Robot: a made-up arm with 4 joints.
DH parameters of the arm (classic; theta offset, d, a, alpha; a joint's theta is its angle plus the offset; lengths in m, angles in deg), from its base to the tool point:
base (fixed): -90 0.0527 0 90
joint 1: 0 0.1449 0.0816 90
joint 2: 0 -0.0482 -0.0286 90
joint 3: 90 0.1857 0.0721 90
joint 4: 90 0.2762 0.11 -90
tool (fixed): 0 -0.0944 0 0
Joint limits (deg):
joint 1: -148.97..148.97
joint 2: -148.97..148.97
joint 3: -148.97..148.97
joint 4: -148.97..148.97
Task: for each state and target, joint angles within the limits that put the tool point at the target. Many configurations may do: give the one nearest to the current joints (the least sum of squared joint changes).
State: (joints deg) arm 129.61 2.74 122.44 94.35
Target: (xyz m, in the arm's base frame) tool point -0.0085 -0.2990 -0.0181
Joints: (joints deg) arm 136.05 -33.29 134.66 75.98
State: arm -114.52 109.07 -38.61 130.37
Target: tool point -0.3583 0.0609 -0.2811
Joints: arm -143.60 97.63 -25.45 128.01
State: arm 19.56 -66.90 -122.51 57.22
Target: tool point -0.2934 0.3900 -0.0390
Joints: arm 65.39 -90.43 -133.03 30.69
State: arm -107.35 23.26 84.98 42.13
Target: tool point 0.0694 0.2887 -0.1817
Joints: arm -105.27 36.39 75.99 76.36
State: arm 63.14 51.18 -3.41 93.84
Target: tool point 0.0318 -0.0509 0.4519
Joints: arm 67.14 15.69 -0.76 103.03
